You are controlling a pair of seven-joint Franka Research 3 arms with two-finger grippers.
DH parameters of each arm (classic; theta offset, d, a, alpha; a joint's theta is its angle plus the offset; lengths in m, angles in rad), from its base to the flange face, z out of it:
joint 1: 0 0.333 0 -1.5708
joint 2: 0 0 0 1.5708
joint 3: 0 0.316 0.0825 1.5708
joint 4: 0 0 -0.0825 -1.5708
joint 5: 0 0.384 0 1.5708
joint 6: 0 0 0.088 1.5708
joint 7: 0 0.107 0 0
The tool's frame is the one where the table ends.
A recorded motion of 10 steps. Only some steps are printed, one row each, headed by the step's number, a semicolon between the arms.
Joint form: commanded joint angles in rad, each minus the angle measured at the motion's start. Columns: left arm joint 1, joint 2, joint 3, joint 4, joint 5, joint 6, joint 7; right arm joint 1, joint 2, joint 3, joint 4, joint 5, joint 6, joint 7.
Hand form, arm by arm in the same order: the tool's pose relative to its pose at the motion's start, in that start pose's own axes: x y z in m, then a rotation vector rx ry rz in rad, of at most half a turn. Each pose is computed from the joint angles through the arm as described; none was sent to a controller.
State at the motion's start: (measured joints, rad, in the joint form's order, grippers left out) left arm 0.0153 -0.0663 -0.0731 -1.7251 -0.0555 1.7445 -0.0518; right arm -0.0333 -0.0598 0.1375 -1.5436 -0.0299 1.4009 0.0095
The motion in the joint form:
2: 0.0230 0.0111 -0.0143 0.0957 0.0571 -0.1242 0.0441; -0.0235 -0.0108 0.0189 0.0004 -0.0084 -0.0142 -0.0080
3: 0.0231 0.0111 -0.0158 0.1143 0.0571 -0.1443 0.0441; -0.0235 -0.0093 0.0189 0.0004 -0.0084 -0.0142 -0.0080
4: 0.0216 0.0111 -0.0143 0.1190 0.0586 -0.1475 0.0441; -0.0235 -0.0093 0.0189 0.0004 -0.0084 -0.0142 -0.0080
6: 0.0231 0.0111 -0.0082 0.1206 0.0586 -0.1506 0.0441; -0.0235 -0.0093 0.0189 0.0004 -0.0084 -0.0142 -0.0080
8: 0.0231 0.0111 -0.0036 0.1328 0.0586 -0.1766 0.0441; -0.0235 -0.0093 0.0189 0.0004 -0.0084 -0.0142 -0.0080
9: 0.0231 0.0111 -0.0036 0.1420 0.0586 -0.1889 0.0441; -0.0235 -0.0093 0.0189 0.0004 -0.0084 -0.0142 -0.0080
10: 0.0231 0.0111 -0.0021 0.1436 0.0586 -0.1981 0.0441; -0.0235 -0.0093 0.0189 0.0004 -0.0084 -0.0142 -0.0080
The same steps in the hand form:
2: -0.0030 -0.0085 -0.0290 0.0581 -0.0377 0.0440; -0.0054 0.0028 -0.0040 -0.0106 -0.0034 -0.0012
3: -0.0042 -0.0074 -0.0361 0.0582 -0.0393 0.0454; -0.0048 0.0028 -0.0033 -0.0104 -0.0049 -0.0013
4: -0.0043 -0.0075 -0.0381 0.0596 -0.0377 0.0455; -0.0048 0.0028 -0.0033 -0.0104 -0.0049 -0.0013
6: -0.0043 -0.0116 -0.0388 0.0597 -0.0390 0.0378; -0.0048 0.0028 -0.0033 -0.0104 -0.0049 -0.0013
8: -0.0065 -0.0141 -0.0425 0.0601 -0.0527 0.0328; -0.0048 0.0028 -0.0033 -0.0104 -0.0049 -0.0013
9: -0.0074 -0.0140 -0.0458 0.0602 -0.0558 0.0327; -0.0048 0.0028 -0.0033 -0.0104 -0.0049 -0.0013
10: -0.0084 -0.0148 -0.0459 0.0604 -0.0633 0.0309; -0.0048 0.0028 -0.0033 -0.0104 -0.0049 -0.0013

